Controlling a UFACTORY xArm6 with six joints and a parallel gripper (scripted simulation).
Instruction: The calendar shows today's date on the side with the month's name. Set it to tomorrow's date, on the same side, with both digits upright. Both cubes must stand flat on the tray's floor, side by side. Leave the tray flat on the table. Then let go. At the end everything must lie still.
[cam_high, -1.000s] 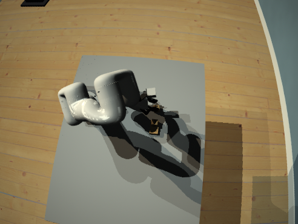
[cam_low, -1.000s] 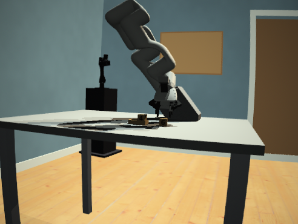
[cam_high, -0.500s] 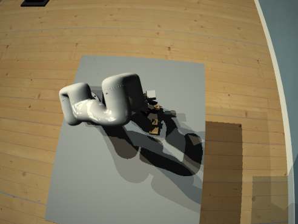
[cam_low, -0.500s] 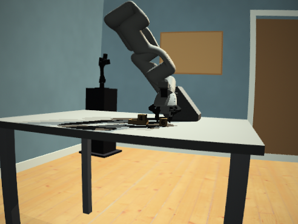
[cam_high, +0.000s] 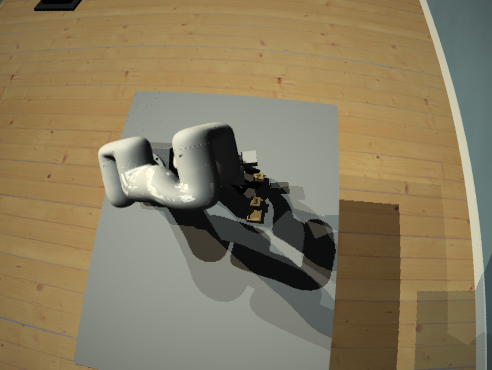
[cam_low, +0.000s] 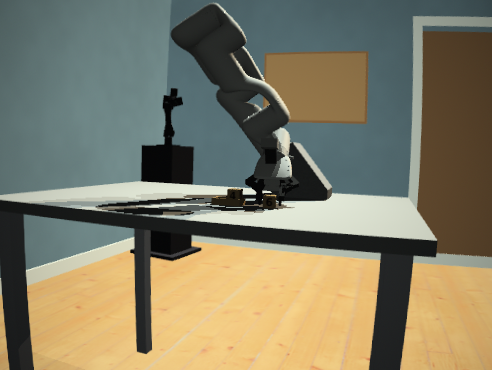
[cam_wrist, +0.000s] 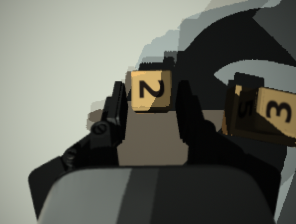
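My gripper is now 1 cm short of the wooden number cube and 1 cm above it. From my hand the other things lie so: wooden calendar tray (11 cm to the right, 3 cm ahead, 2 cm below).
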